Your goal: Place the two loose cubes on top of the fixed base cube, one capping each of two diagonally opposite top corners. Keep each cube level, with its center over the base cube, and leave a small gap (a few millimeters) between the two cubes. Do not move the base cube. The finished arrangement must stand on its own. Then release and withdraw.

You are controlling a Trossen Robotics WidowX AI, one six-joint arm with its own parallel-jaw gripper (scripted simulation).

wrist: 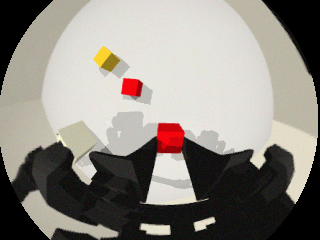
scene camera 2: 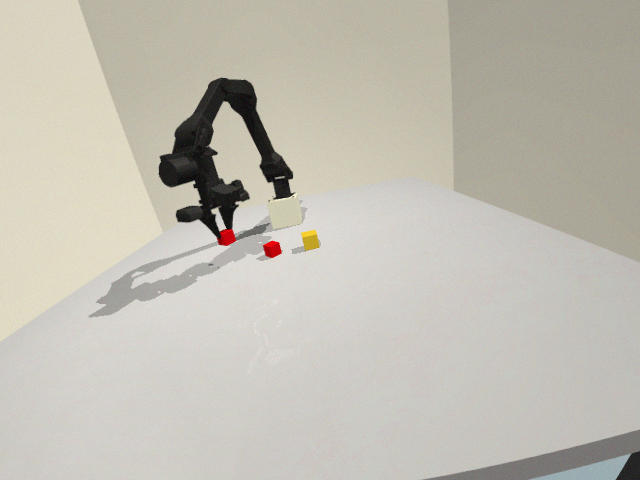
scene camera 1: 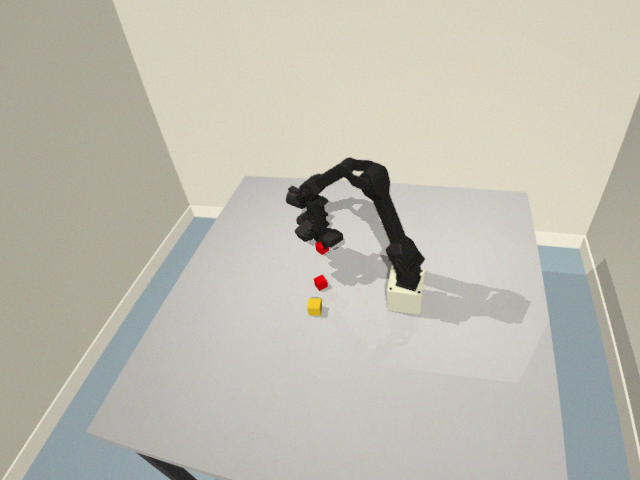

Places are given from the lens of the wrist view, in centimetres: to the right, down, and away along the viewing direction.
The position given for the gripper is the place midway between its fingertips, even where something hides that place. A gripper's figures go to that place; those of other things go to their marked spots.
gripper (wrist: 169, 139): 2, 3, 10
red cube (wrist: 170, 136): 2, 2, 8
